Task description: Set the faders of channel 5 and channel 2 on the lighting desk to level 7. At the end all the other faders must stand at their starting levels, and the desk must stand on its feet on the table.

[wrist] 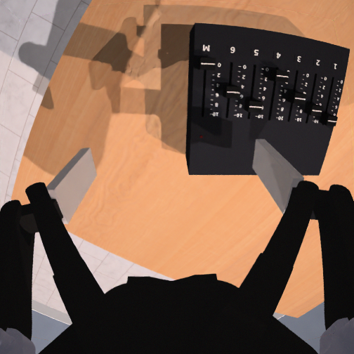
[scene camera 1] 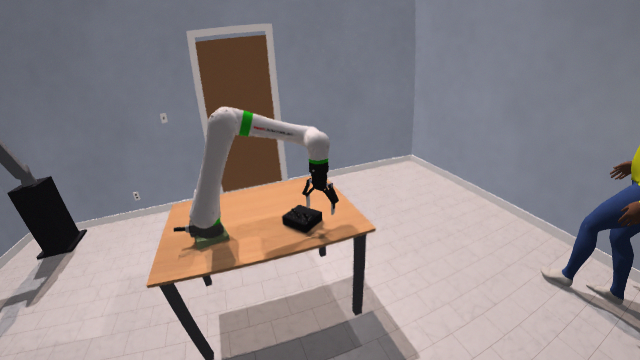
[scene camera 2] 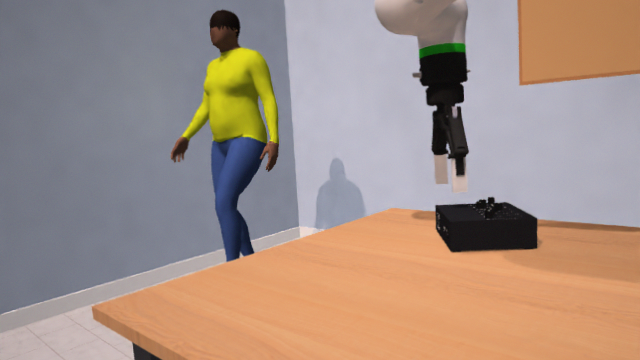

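Seen in the pictures: gripper, fingertip midpoint: [scene camera 1: 320,210] [scene camera 2: 450,187]; arm's base, link origin: [scene camera 1: 209,230].
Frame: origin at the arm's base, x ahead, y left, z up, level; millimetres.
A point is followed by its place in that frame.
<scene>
The black lighting desk [scene camera 1: 302,225] @(z 12, x 467, y -185 mm) [scene camera 2: 492,236] @(z -9, x 456, y -25 mm) [wrist: 215,160] sits flat on the table; its feet are hidden. In the wrist view its labels appear upside down. The channel 5 fader [wrist: 256,106] and channel 2 fader [wrist: 317,110] stand in the high-number part of their scales, around 7 to 8; the exact levels are unclear. My gripper [scene camera 1: 320,209] @(z 53, x 580, y -157 mm) [scene camera 2: 450,186] @(z 53, x 580, y -157 mm) [wrist: 172,156] is wide open and empty, pointing down above the desk and offset to its M side. In the wrist view one fingertip overlaps the desk's blank part, the other is over the table.
The M fader [wrist: 207,64] is near 0. Faders 6 [wrist: 233,92], 4 [wrist: 282,76], 3 [wrist: 300,98] and 1 [wrist: 332,120] stand at differing levels. The wooden table [scene camera 1: 250,210] @(z -35, x 248, y 175 mm) [scene camera 2: 350,285] @(z -35, x 581, y 225 mm) [wrist: 135,200] carries the arm's base. A person [scene camera 2: 237,100] stands beyond the table.
</scene>
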